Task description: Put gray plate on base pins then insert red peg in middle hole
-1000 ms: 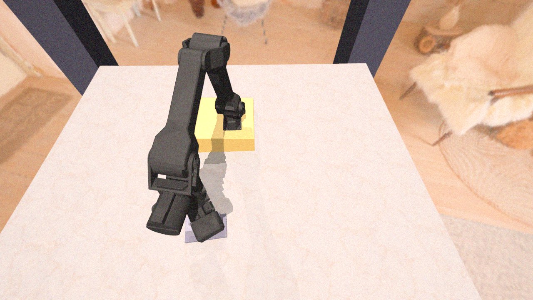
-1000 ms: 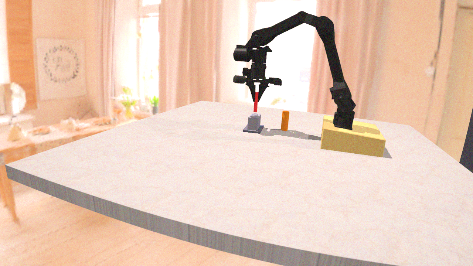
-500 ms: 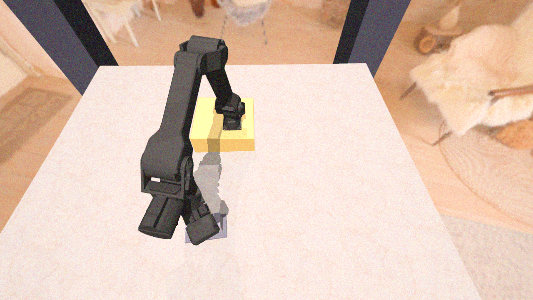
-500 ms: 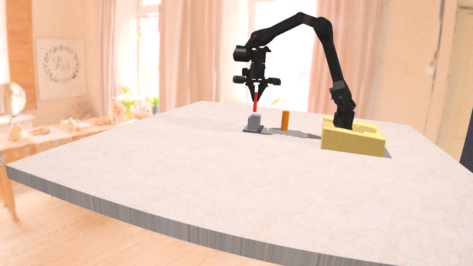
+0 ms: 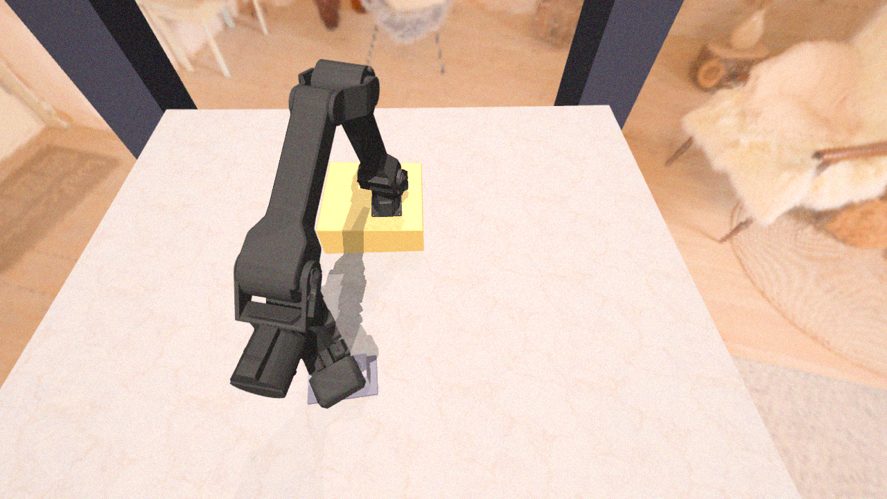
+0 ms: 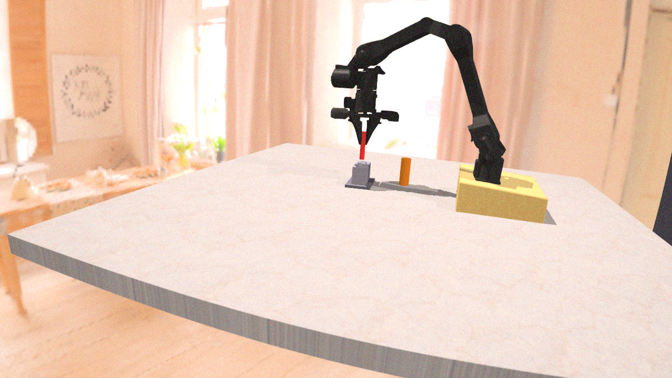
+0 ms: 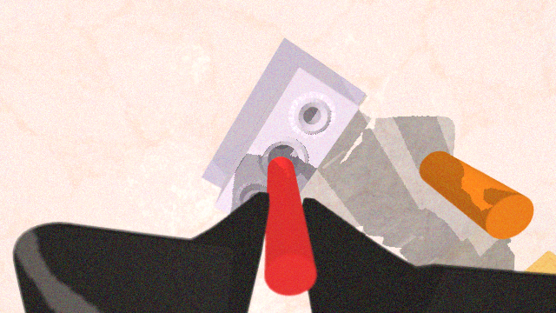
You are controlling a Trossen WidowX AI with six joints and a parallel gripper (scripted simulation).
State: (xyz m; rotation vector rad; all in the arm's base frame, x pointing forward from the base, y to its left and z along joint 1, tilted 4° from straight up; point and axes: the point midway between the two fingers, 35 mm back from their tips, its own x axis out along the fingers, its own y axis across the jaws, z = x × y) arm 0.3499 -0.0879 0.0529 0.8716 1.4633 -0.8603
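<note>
Right now my gripper tip is right at the red peg. From my gripper tip the other things lie so: gray plate 70 mm below; orange cylinder 120 mm behind, 50 mm to the right, 70 mm below; base 110 mm below.
</note>
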